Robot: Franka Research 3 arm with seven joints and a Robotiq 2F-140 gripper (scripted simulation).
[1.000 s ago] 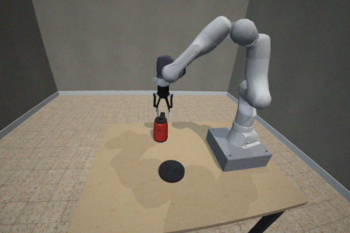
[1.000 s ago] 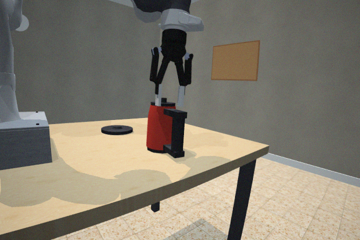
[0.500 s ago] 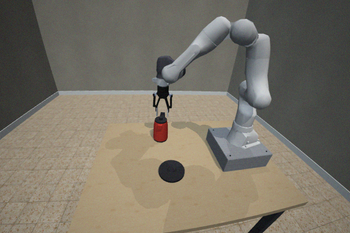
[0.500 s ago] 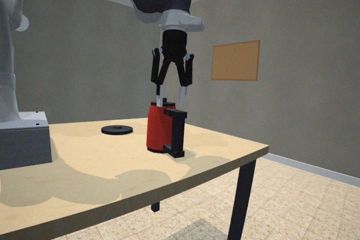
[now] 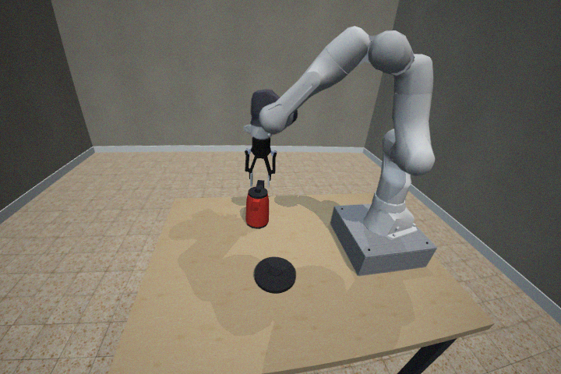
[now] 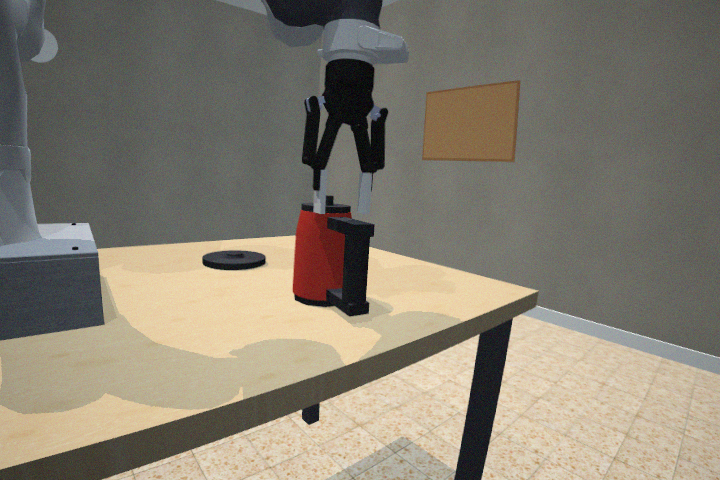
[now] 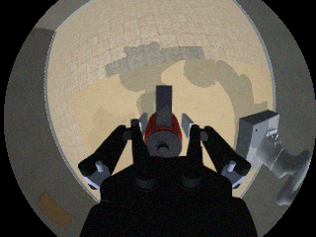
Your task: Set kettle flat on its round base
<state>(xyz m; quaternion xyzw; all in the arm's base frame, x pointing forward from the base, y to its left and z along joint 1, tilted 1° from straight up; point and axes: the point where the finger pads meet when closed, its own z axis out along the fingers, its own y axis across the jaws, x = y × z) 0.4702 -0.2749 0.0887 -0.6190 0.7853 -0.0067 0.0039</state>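
Right now my hand is 1 cm short of the red kettle, 3 cm to the right of it and 10 cm above it. Also, from my hand: round black base 1 cm behind, 37 cm to the left, 17 cm below.
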